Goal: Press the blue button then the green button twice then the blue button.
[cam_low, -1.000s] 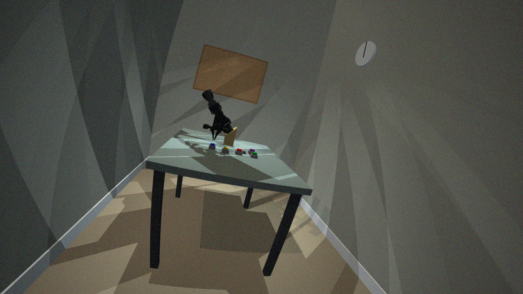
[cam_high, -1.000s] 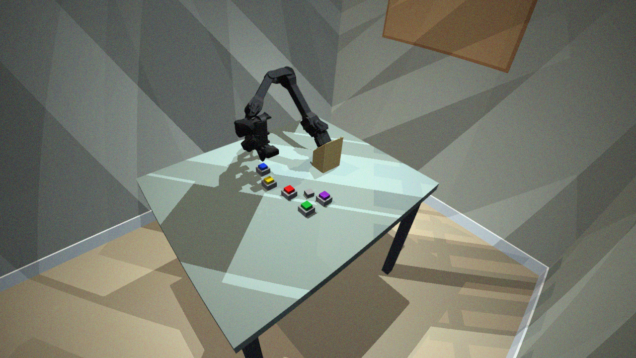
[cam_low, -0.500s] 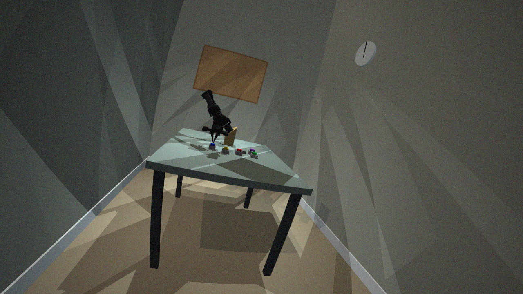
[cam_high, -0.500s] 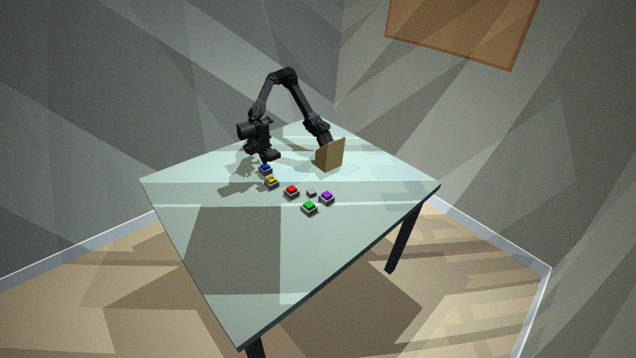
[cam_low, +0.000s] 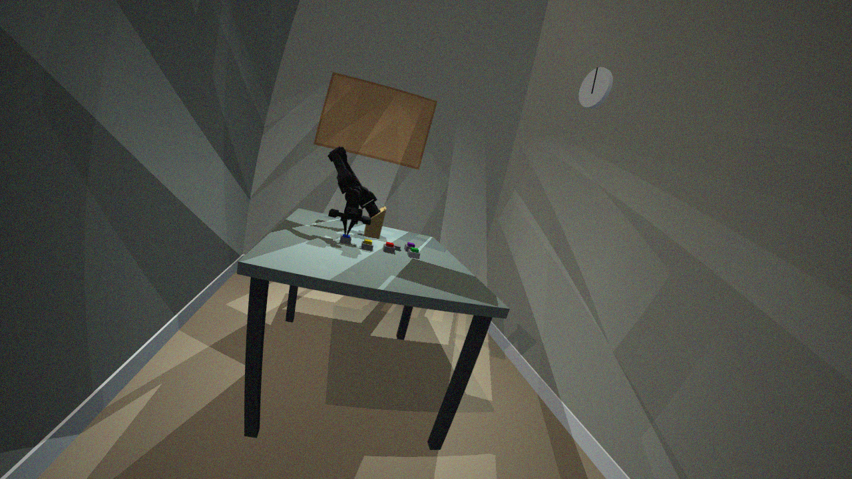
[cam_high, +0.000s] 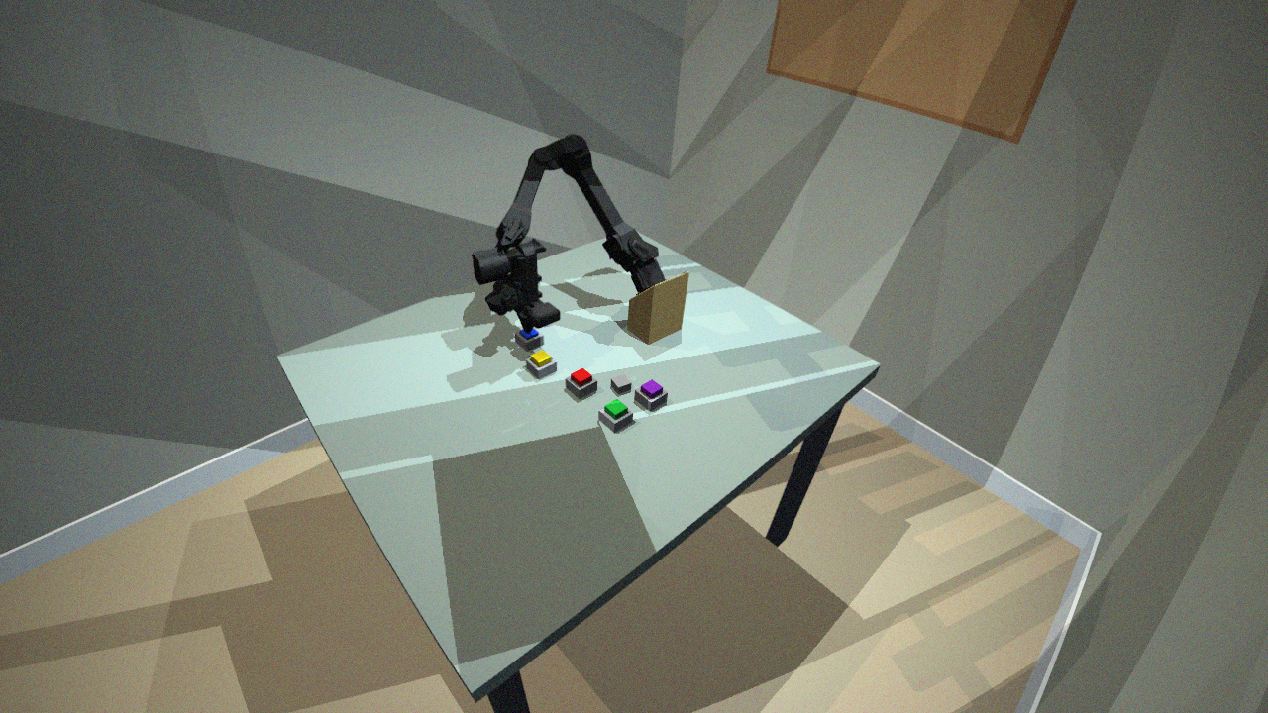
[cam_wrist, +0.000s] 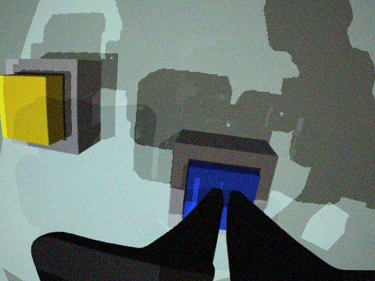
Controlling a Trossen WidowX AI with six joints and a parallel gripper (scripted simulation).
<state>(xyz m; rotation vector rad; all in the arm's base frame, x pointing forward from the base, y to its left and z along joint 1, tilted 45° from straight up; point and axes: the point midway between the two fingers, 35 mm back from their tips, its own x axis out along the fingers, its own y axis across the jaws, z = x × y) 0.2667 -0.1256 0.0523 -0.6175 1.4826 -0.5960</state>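
My gripper tip is now 10 mm above the blue button. Round my gripper tip: red button 200 mm to the left; small grey block 250 mm to the left, 70 mm behind, 20 mm below; yellow button 100 mm to the left, 30 mm ahead.
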